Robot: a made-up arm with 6 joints. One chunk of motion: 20 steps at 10 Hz.
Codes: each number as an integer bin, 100 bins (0 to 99) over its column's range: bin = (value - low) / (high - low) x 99, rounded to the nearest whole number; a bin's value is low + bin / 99 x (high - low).
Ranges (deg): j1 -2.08..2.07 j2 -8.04..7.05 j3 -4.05..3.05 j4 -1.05..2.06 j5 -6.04..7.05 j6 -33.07..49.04
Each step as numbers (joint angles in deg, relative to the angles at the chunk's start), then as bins.
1 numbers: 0.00 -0.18 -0.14 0.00 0.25 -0.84
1 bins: 50 52 55 33 48 39
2 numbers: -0.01 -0.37 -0.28 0.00 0.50 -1.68
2 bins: 49 50 53 33 49 38
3 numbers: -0.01 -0.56 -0.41 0.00 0.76 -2.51
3 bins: 49 49 51 33 51 37
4 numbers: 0.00 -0.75 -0.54 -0.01 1.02 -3.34
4 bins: 50 48 49 33 53 36
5 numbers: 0.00 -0.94 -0.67 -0.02 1.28 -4.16
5 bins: 50 47 47 33 55 35
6 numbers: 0.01 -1.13 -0.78 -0.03 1.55 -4.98
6 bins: 50 45 46 32 57 34
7 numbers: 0.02 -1.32 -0.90 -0.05 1.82 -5.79
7 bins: 50 44 44 32 59 33
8 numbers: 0.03 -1.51 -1.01 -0.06 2.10 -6.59
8 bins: 50 43 42 32 62 32
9 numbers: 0.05 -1.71 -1.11 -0.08 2.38 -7.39
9 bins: 51 42 41 31 64 31
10 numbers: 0.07 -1.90 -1.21 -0.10 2.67 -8.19
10 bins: 51 40 40 30 66 30
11 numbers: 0.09 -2.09 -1.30 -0.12 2.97 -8.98
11 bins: 52 39 38 30 68 29
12 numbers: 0.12 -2.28 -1.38 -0.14 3.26 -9.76
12 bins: 52 38 37 29 70 28
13 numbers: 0.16 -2.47 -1.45 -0.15 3.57 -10.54
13 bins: 53 37 36 29 73 27
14 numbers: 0.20 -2.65 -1.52 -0.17 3.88 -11.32
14 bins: 54 35 35 28 75 26
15 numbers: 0.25 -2.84 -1.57 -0.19 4.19 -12.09
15 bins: 56 34 35 27 77 25
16 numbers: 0.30 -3.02 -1.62 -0.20 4.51 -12.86
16 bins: 57 33 34 27 80 24
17 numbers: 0.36 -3.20 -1.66 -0.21 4.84 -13.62
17 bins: 58 32 33 27 82 23
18 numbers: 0.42 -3.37 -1.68 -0.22 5.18 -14.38
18 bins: 60 31 33 26 85 23
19 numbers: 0.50 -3.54 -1.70 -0.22 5.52 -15.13
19 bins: 62 30 33 26 87 22
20 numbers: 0.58 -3.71 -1.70 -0.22 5.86 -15.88
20 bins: 63 28 33 26 90 21
